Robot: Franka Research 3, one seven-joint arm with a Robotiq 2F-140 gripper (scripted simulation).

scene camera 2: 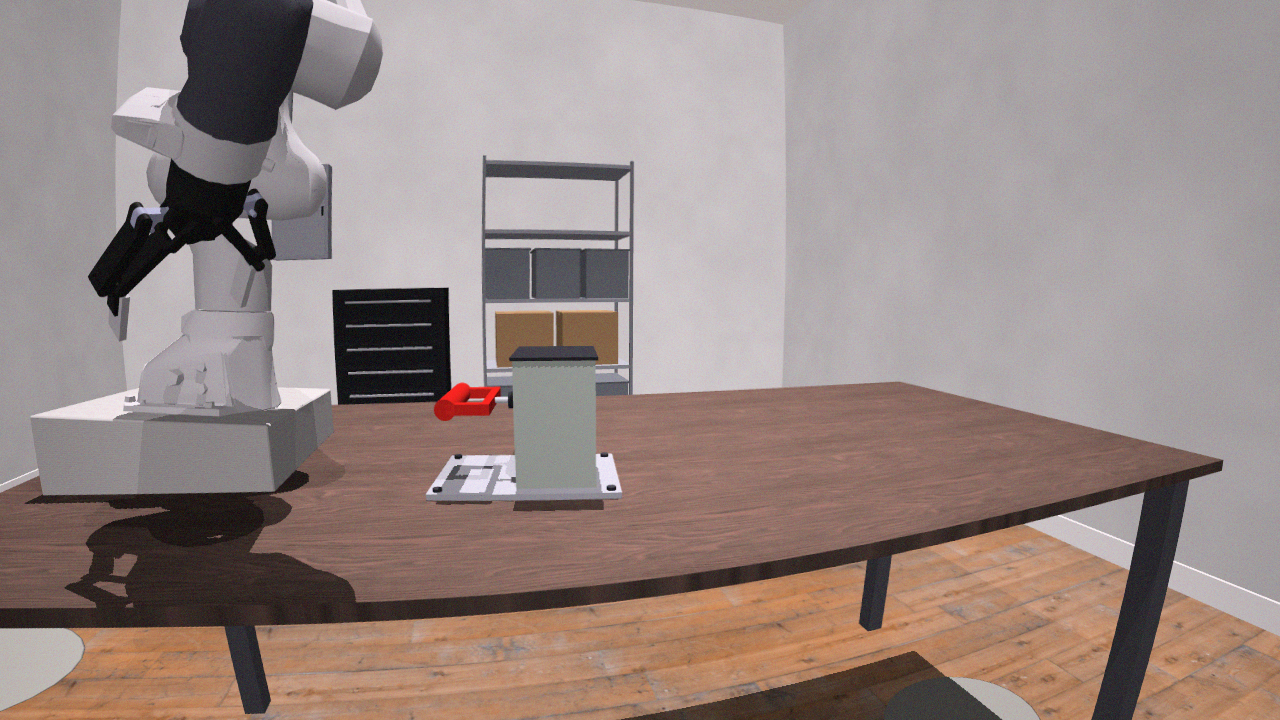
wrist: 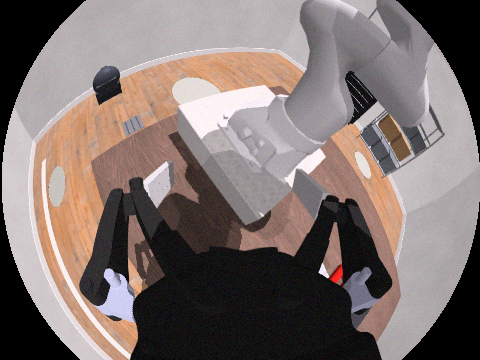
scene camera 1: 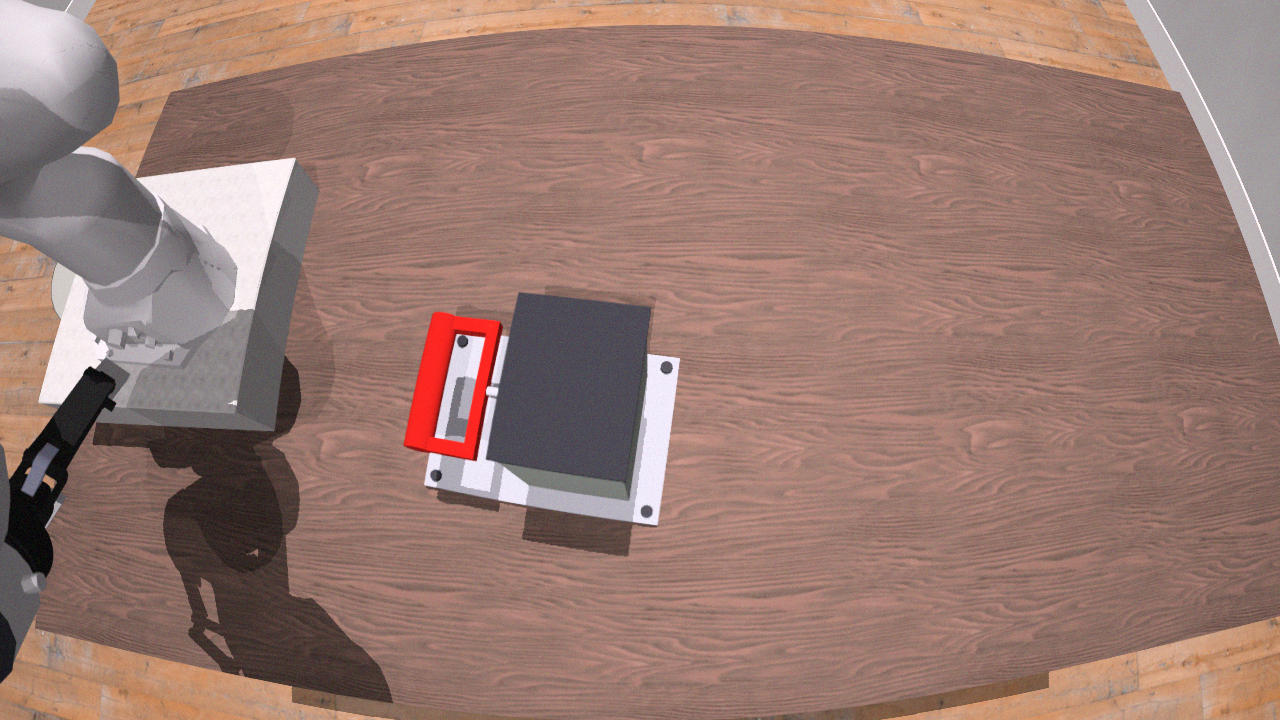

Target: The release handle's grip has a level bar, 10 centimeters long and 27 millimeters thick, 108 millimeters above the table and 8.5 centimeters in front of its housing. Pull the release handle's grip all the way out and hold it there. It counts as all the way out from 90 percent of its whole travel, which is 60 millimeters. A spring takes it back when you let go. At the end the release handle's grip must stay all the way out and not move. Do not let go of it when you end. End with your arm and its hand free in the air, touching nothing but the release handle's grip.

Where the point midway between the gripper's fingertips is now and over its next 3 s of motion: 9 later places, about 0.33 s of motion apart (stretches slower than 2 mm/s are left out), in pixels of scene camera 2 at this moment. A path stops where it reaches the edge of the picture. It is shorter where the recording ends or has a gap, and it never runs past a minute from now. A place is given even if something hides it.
My gripper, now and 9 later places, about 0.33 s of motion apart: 181,314; 222,317; 270,323; 308,326; 343,328; 372,330; 396,330; 414,330; 429,330; 431,330
